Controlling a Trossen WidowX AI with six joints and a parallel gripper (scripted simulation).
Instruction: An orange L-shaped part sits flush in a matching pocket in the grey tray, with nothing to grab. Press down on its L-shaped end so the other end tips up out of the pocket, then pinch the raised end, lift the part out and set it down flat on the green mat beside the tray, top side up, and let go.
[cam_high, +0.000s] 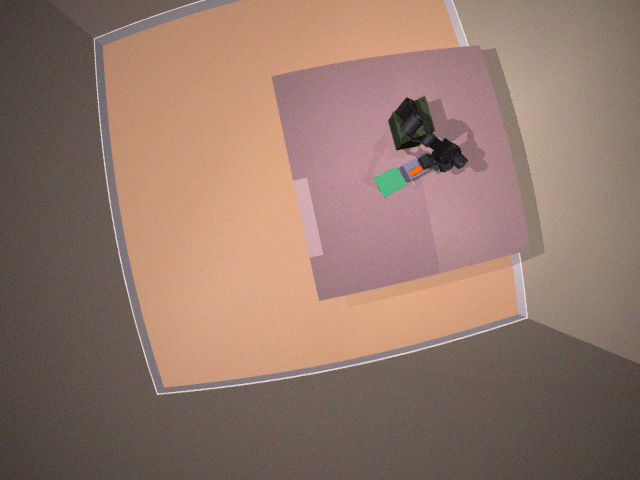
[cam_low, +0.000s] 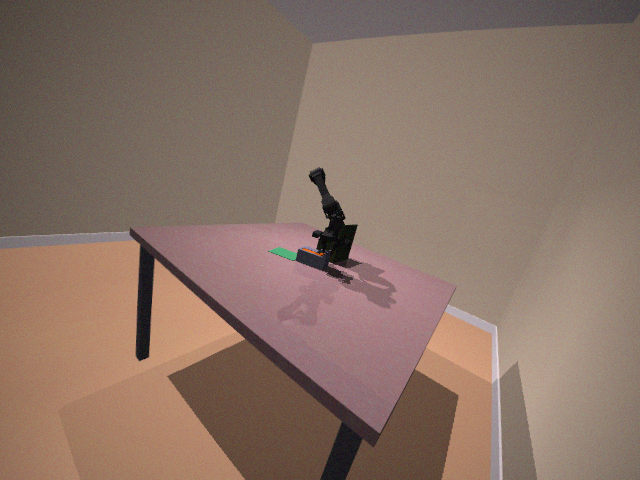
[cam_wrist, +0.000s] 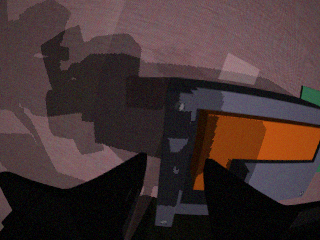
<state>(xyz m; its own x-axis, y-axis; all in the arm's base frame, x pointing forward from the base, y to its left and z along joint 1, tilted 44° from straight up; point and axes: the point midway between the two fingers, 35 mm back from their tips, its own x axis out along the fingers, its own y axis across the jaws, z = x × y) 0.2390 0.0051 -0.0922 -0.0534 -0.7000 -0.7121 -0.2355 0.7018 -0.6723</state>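
My gripper tip is now 10 mm short of the orange L-shaped part, 50 mm to the left of it and 20 mm above it. Round my gripper tip: green mat: 50 mm ahead, 220 mm to the right, 90 mm below.
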